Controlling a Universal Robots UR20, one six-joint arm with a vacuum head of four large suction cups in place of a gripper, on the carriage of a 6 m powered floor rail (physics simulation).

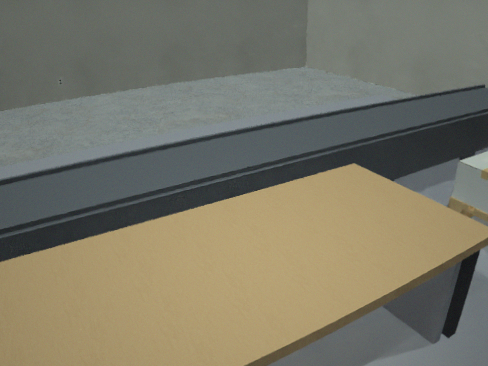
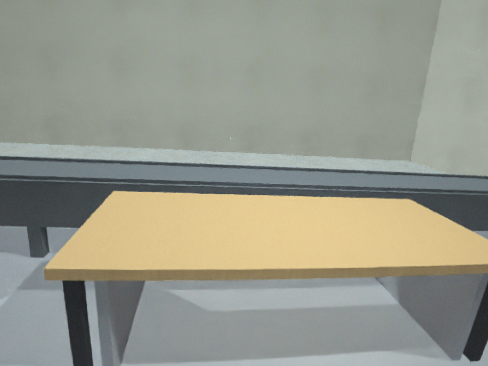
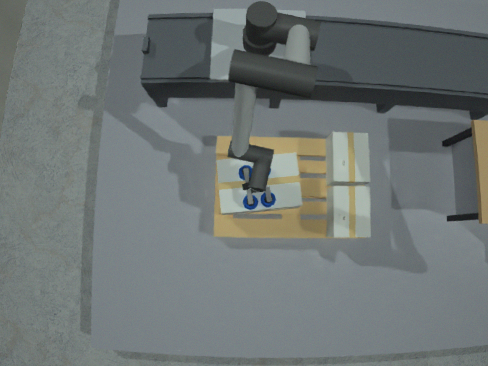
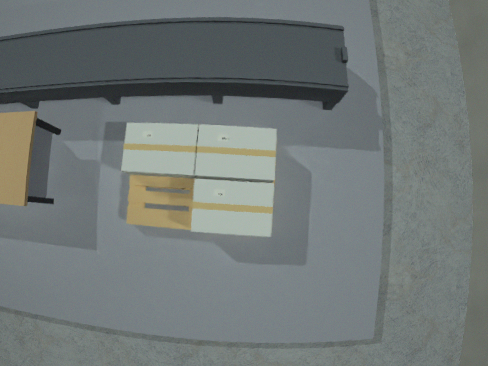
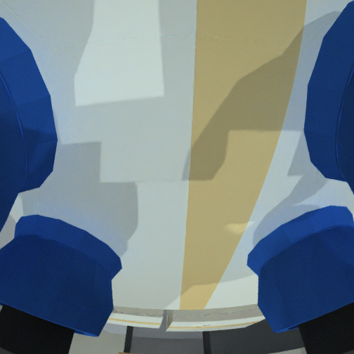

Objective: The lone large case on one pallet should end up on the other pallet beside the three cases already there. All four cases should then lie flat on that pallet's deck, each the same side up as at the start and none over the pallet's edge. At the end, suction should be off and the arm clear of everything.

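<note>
The lone large case, white with a tan tape band, lies flat and slightly turned on the left part of the north pallet. My suction head, with four blue cups, is over its left-middle part, very close above its top. Cup shadows fall on the case; it is not attached. Any contact is hard to see. Three large cases lie flat on the south pallet, whose near left quarter is bare deck.
Two smaller white cases stand at the north pallet's right end. A dark rail runs behind both pallets. A wooden table stands between the pallets.
</note>
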